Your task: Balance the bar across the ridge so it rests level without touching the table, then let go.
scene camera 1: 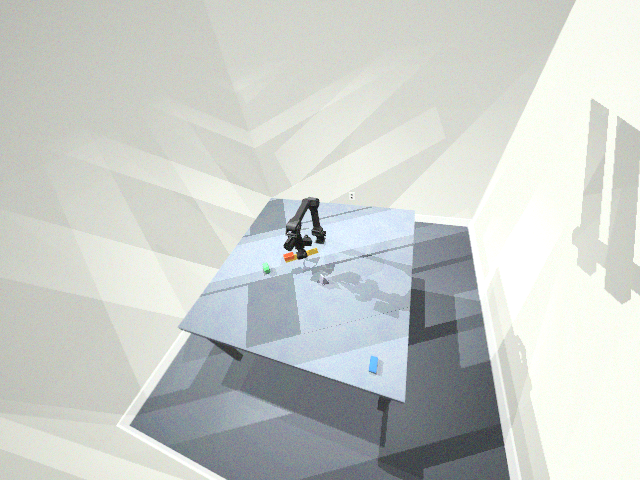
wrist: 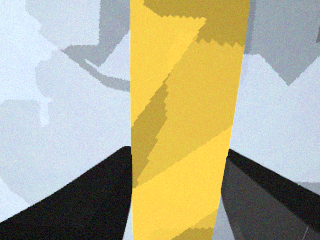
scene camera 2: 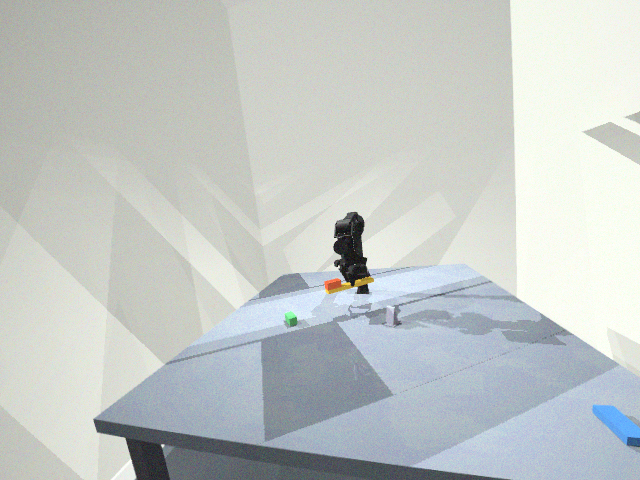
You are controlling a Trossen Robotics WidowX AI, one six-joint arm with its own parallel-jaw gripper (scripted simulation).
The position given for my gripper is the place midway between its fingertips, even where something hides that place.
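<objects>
There is a bar [wrist: 185, 69], and it is my gripper [wrist: 176, 158] that holds it.
</objects>
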